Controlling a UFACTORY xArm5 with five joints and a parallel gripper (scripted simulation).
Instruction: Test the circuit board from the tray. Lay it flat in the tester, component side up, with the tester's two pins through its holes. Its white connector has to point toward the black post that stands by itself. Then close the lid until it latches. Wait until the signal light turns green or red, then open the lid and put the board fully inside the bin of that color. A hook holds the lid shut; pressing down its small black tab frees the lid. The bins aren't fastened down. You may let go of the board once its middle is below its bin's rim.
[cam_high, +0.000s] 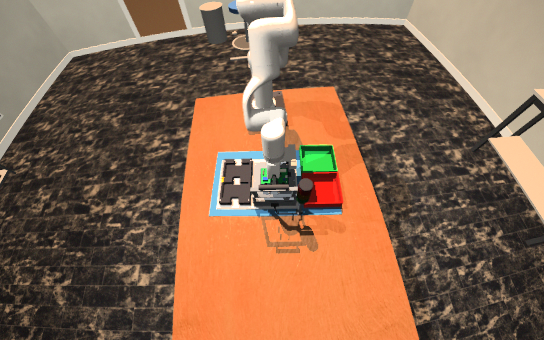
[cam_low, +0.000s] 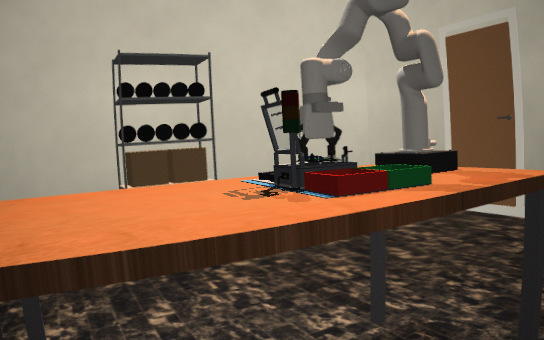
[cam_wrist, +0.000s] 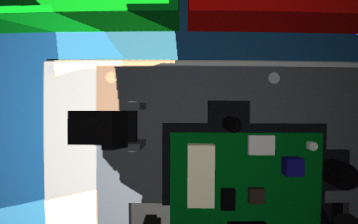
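My hand is right at the green circuit board. The rest, counted from my hand: red bin 190 mm to the left, 60 mm below, 60 mm ahead; tester lid 120 mm ahead, 100 mm above, 10 mm to the right; green bin 210 mm to the left, 90 mm behind, 60 mm below.
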